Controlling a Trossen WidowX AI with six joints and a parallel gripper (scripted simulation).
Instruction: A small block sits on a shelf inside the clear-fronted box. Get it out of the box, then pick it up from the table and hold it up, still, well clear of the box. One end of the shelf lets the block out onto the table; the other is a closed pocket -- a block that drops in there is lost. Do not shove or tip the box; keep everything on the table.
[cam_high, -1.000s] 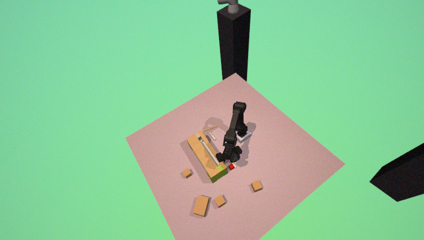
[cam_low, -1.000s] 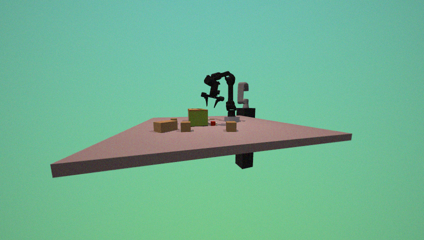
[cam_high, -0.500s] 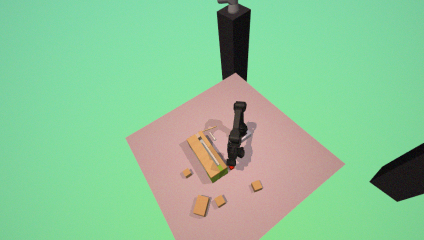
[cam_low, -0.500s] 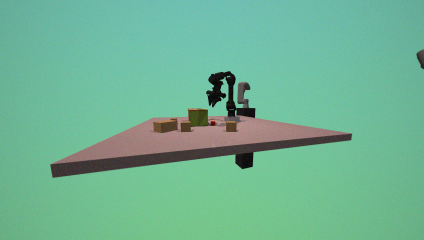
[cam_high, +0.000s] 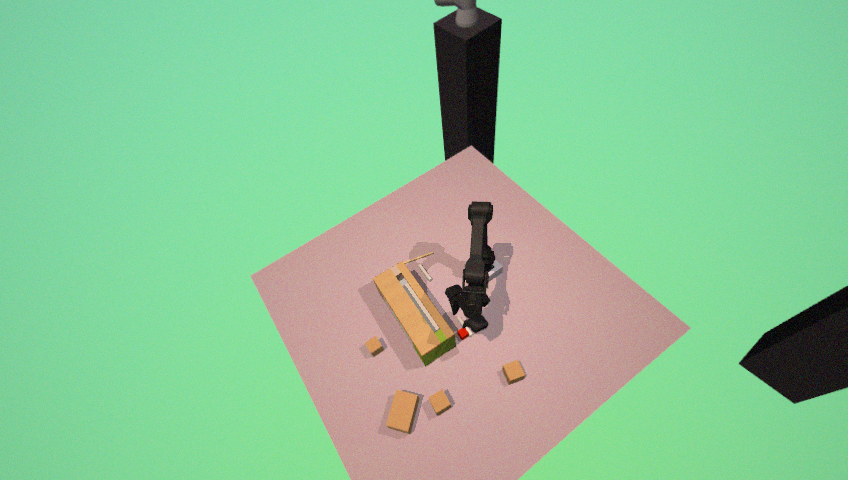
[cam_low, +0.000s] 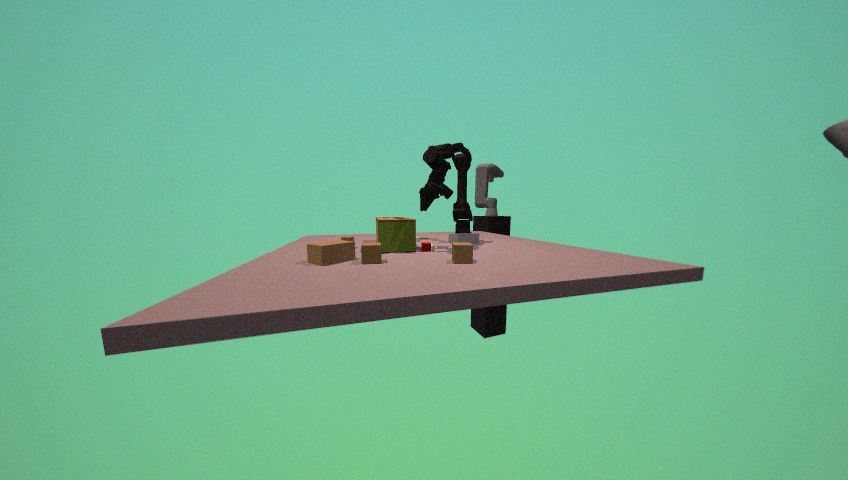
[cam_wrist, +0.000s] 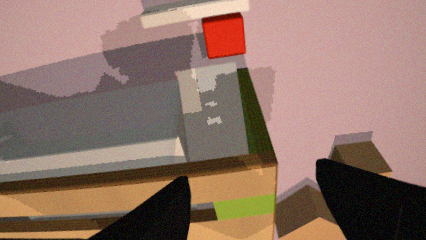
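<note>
Right now the small red block is 15 cm below my gripper tip and 1 cm behind it. Also, from my gripper tip: box 18 cm to the right, 10 cm below, 4 cm ahead.
</note>
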